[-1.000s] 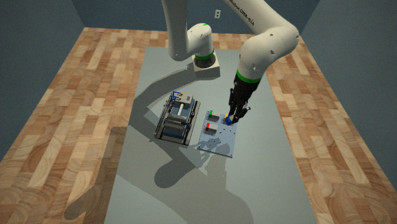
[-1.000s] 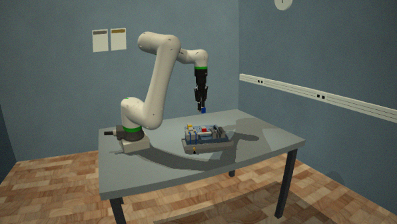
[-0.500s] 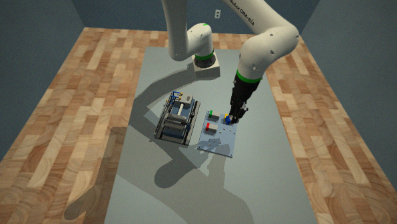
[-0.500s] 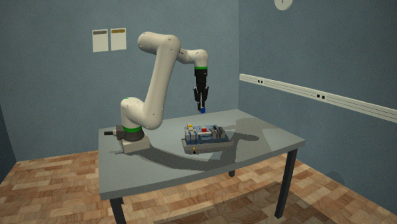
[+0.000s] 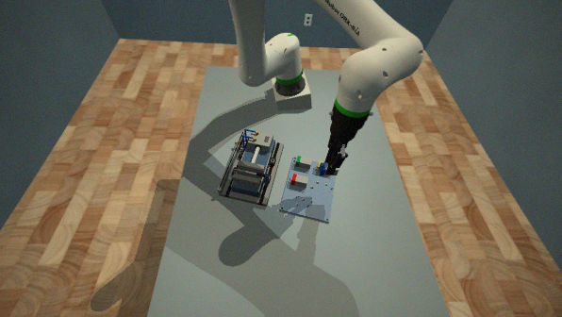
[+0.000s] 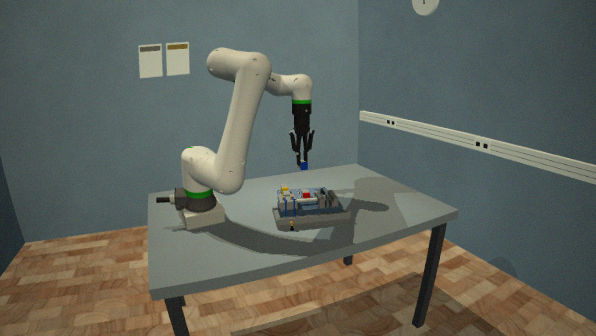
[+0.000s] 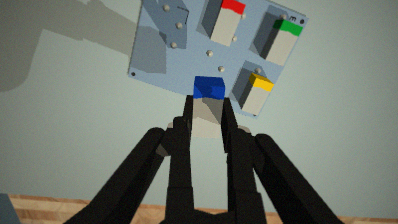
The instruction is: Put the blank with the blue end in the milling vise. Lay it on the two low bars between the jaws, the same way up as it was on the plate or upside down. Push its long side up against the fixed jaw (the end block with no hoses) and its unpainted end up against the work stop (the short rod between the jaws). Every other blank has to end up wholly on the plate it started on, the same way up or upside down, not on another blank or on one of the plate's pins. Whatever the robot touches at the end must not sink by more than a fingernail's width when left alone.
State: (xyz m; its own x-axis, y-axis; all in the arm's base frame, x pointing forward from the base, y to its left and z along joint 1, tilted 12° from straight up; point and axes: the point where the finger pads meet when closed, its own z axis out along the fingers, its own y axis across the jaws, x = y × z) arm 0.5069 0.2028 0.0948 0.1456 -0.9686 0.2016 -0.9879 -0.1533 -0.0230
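Right now the moving jaw is 1 cm behind my hand, 28 cm to the right of it and 11 cm below it. From my hand the other things lie so: yellow-ended blank (9 cm behind, 1 cm to the left, 16 cm below); then red-ended blank (1 cm behind, 9 cm to the right, 16 cm below); then plate (5 cm to the right, 18 cm below).
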